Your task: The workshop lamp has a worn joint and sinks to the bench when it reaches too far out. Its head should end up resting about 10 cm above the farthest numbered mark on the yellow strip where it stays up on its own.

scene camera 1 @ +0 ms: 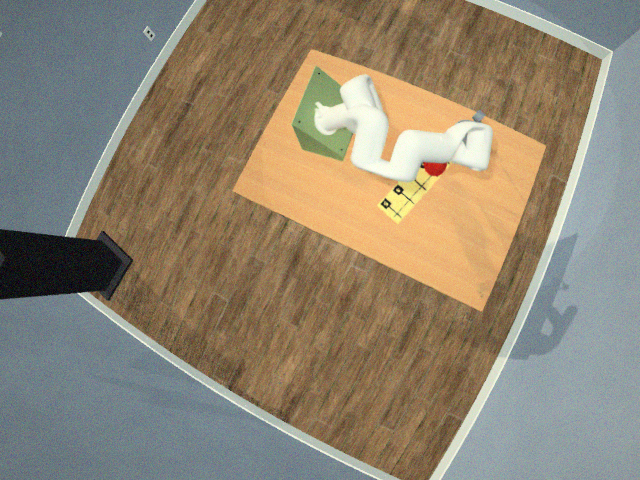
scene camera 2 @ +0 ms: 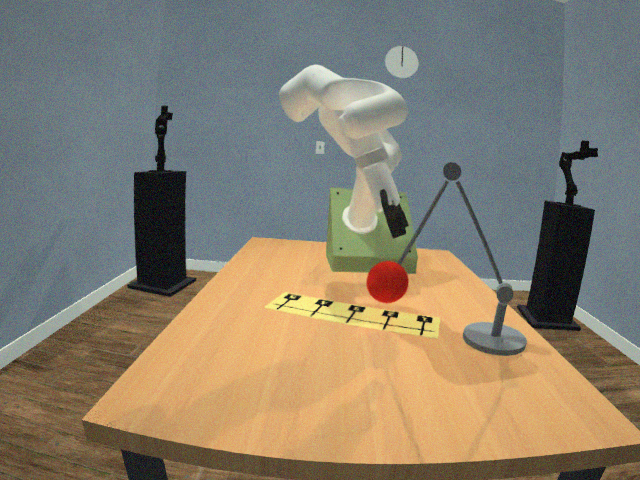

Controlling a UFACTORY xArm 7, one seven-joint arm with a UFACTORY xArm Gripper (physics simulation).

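Places are measured from the arm's base along level axes (x down, y ahead, z right), in millimetres.
Where they show: gripper, between the fingertips: (scene camera 2: 401, 231); arm's base, origin of its link: (scene camera 1: 326, 121) (scene camera 2: 359, 219).
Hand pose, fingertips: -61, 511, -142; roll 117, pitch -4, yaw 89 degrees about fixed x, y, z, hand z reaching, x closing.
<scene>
Each offset is from my fingertips to the top centre of the thing, as dx, dy, dz. "spot": to the spot under its first point. Level surfaces: height alone.
The lamp's red ball head {spot: +83, -2, +49} (scene camera 1: 435, 167) (scene camera 2: 387, 281) hangs above the table near the lamp-side part of the yellow strip (scene camera 1: 405, 209) (scene camera 2: 338, 308); its exact height is unclear. The lamp's grey base {spot: +212, +69, -250} (scene camera 2: 494, 338) stands beyond the strip's right end in scene camera 2. Two thin arms meet at a raised elbow joint {spot: -149, +32, -100} (scene camera 2: 452, 171). The strip has several black marks, whose digits are too blurred to read. My black gripper (scene camera 2: 400, 231) is open and empty, above and behind the head in scene camera 2, near the lamp's upper arm. My arm hides the gripper in scene camera 1.
My white arm rises from a green mounting block (scene camera 1: 310, 103) (scene camera 2: 343, 248) at the back of the wooden table {dx +225} (scene camera 1: 310, 201) (scene camera 2: 232, 392). Black pedestals (scene camera 2: 160, 227) (scene camera 2: 560, 258) with small black arms stand beyond both sides of the table.
</scene>
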